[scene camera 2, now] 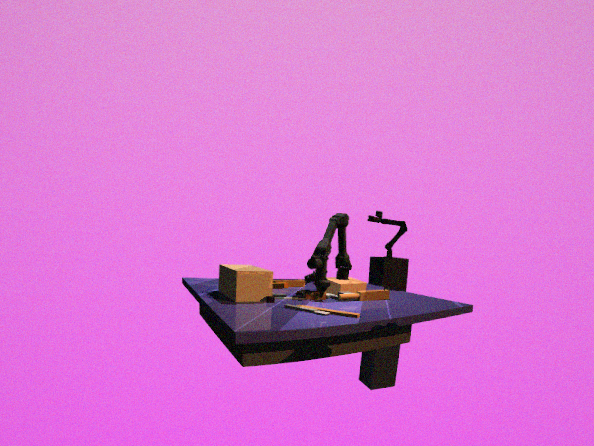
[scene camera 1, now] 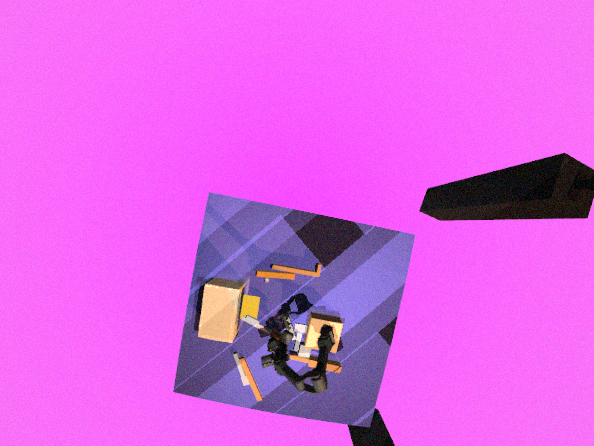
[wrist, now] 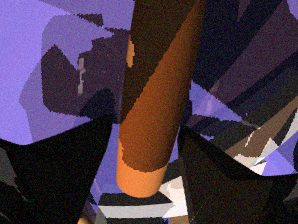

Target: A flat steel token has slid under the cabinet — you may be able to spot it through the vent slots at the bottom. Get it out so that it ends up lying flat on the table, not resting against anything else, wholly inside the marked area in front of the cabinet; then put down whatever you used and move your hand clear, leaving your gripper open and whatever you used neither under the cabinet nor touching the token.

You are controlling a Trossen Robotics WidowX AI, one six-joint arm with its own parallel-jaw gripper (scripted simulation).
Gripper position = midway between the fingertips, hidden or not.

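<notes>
I see my gripper (wrist: 146, 127), and I see a tan cabinet (scene camera 1: 220, 314) as well. Scene camera 2 also shows me the tan cabinet (scene camera 2: 241, 283).
</notes>
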